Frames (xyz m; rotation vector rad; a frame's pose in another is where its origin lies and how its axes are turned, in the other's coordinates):
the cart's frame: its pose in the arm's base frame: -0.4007 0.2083 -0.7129 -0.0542 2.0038 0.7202
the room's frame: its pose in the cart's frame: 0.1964 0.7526 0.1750 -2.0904 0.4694 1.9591
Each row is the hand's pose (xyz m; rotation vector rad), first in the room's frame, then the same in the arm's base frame.
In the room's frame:
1: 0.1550 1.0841 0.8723 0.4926 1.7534 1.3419
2: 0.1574 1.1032 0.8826 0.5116 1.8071 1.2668
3: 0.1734 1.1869 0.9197 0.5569 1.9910 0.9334
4: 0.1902 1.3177 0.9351 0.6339 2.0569 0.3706
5: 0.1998 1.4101 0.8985 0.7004 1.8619 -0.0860
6: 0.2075 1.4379 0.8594 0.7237 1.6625 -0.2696
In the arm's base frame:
1: 0.1173 0.0220 0.1493 1.5125 0.2465 -0.8190
2: 0.1289 0.0053 0.1573 1.5796 0.2361 -0.8534
3: 0.1727 -0.0714 0.1863 1.8390 0.2086 -1.0185
4: 0.2347 -0.1888 0.1888 2.1147 0.0819 -1.3994
5: 0.2657 -0.2728 0.1448 2.1273 -0.1338 -1.8711
6: 0.2628 -0.3022 0.1062 1.9923 -0.2769 -2.1491

